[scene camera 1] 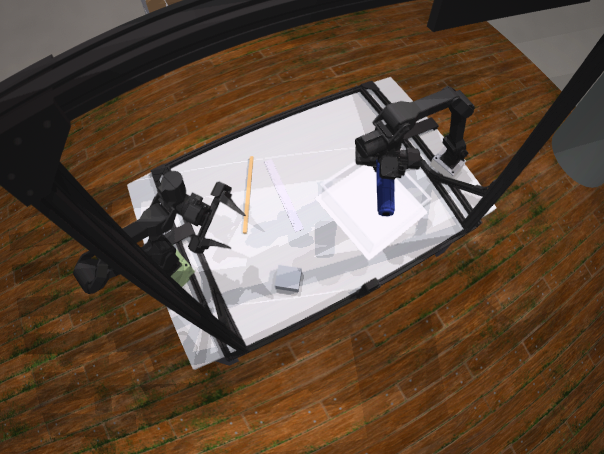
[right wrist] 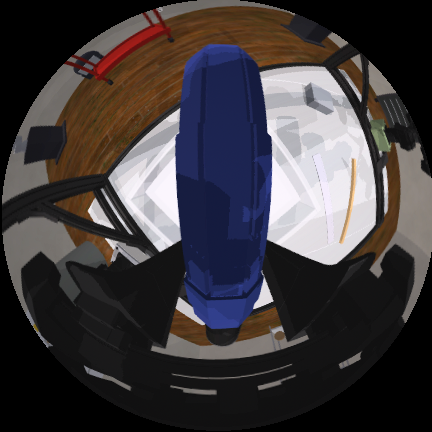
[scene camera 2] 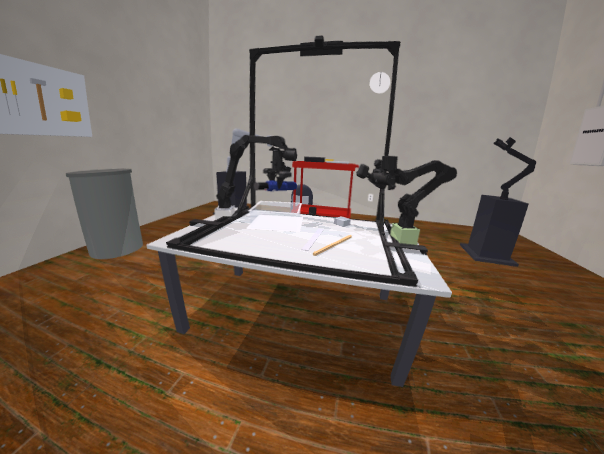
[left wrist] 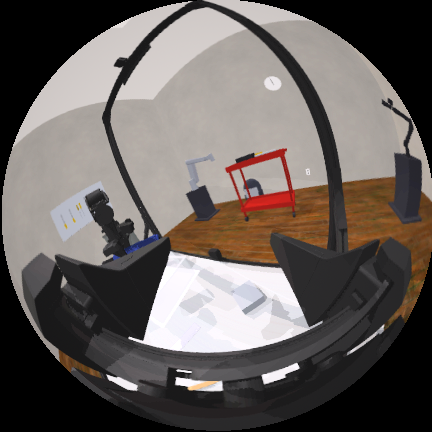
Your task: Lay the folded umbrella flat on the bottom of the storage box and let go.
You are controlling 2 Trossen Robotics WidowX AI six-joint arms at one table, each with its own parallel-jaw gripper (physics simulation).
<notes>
My left gripper (scene camera 1: pixel 238 232) is open and holds nothing. My right gripper (scene camera 1: pixel 384 171) holds a folded umbrella (scene camera 1: pixel 385 188), which touches nothing else. On the table rests a storage box (scene camera 1: pixel 350 194).
The folded umbrella is seen too in the right wrist view (right wrist: pixel 223 156). The storage box is seen too in the right wrist view (right wrist: pixel 293 203), in scene camera 2 (scene camera 2: pixel 265 214) and in the left wrist view (left wrist: pixel 177 273). My left gripper also shows in the left wrist view (left wrist: pixel 220 240).
</notes>
